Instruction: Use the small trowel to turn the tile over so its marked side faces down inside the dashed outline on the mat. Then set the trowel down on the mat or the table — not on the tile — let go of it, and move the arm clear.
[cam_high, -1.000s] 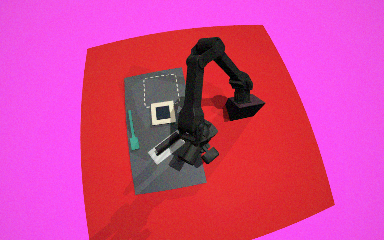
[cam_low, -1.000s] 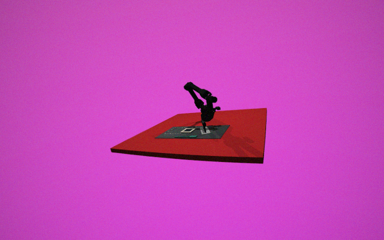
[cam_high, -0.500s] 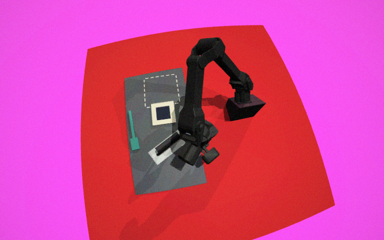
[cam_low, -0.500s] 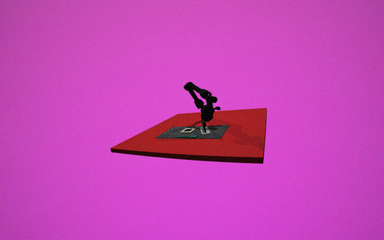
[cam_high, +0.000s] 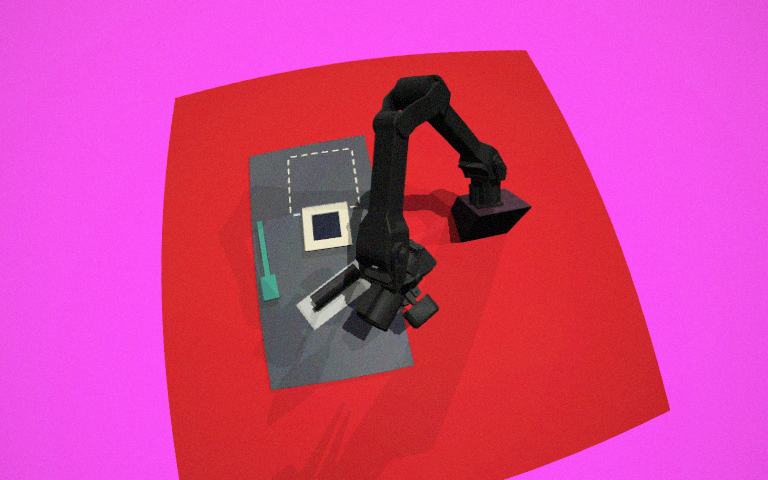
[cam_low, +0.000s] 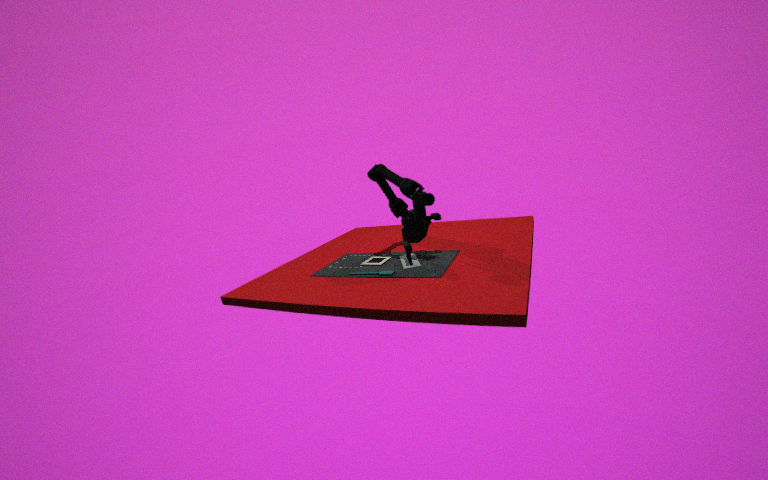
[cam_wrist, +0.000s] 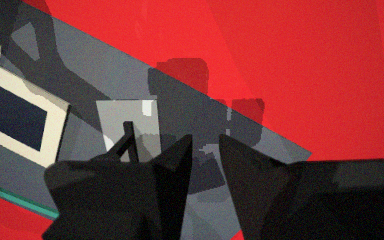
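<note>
Now: the grey mat 160 mm ahead of my gripper tip, 140 mm to the right of it and 100 mm below it. Round my gripper tip: teal trowel 300 mm ahead, 120 mm to the right, 80 mm below; tile 200 mm to the right, 130 mm ahead, 80 mm below.
</note>
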